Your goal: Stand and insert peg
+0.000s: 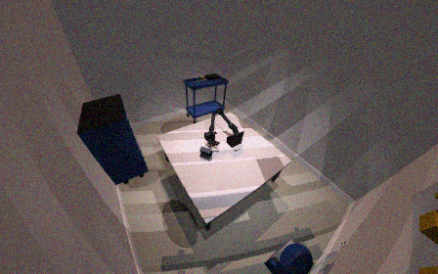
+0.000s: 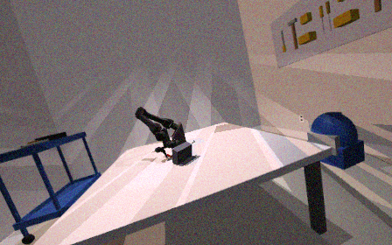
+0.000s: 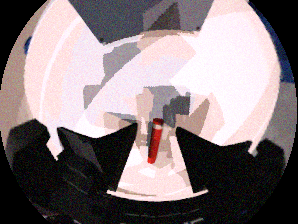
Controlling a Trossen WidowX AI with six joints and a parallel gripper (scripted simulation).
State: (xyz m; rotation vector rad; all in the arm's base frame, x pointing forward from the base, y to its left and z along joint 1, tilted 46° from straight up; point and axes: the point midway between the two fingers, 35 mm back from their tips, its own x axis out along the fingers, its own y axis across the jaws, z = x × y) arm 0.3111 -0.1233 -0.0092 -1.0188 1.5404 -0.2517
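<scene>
Right now the red peg is 1 cm behind my gripper tip. From my gripper tip the other things lie so: sloped panel: 13 cm ahead, 10 cm to the left, 5 cm above.
</scene>
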